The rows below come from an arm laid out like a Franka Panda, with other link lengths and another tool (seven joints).
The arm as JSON. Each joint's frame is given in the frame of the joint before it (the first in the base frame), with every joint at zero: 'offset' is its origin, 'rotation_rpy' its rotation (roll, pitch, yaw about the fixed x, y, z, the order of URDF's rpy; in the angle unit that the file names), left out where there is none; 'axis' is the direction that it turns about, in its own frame. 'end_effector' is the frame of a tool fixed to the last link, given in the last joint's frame.
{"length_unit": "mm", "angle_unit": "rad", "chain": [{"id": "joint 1", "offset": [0.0, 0.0, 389.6], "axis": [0.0, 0.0, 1.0]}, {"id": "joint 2", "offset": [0.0, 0.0, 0.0], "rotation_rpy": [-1.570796, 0.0, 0.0], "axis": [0.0, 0.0, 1.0]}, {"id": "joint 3", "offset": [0.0, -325.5, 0.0], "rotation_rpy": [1.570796, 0.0, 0.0], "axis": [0.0, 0.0, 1.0]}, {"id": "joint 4", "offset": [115.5, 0.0, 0.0], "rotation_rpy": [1.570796, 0.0, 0.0], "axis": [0.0, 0.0, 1.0]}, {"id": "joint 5", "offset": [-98.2, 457.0, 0.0], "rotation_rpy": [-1.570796, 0.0, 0.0], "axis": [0.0, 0.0, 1.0]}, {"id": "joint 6", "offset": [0.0, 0.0, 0.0], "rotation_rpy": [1.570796, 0.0, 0.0], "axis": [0.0, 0.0, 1.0]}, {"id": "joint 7", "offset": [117.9, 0.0, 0.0], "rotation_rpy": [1.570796, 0.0, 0.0], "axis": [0.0, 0.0, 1.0]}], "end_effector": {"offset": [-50.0, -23.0, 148.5], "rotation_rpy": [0.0, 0.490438, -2.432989]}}
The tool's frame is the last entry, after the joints.
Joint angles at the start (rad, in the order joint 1, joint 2, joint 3, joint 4, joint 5, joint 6, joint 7):
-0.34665 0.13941 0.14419 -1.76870 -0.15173 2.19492 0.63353
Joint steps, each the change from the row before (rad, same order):
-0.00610 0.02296 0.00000 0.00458 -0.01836 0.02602 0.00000
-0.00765 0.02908 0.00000 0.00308 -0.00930 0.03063 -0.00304
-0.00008 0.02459 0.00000 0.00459 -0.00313 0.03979 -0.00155
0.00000 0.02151 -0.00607 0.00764 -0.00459 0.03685 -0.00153
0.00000 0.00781 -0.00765 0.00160 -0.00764 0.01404 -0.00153
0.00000 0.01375 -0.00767 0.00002 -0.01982 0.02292 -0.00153
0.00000 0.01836 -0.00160 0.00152 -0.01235 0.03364 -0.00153
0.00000 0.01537 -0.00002 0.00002 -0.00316 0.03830 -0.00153
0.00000 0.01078 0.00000 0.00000 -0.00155 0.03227 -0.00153
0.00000 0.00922 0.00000 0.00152 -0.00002 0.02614 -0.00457
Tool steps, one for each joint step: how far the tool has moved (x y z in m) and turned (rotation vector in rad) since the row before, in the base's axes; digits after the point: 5 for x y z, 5 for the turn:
0.00525 -0.00698 -0.01163 -0.01393 -0.00499 0.00338
0.00568 -0.00764 -0.01634 -0.00440 -0.00346 0.00269
0.00746 -0.00133 -0.01080 -0.00149 -0.01957 0.00792
0.00640 -0.00574 -0.00739 -0.00540 -0.02178 0.00216
0.00116 -0.00624 -0.00373 -0.00873 -0.00556 -0.00097
0.00179 -0.00674 -0.00851 -0.01847 -0.00456 0.00572
0.00444 -0.00198 -0.00932 -0.01054 -0.01412 0.01069
0.00471 -0.00013 -0.00687 -0.00323 -0.02204 0.00928
0.00372 0.00004 -0.00404 -0.00252 -0.02078 0.00755
0.00314 -0.00011 -0.00274 -0.00243 -0.01742 0.00844

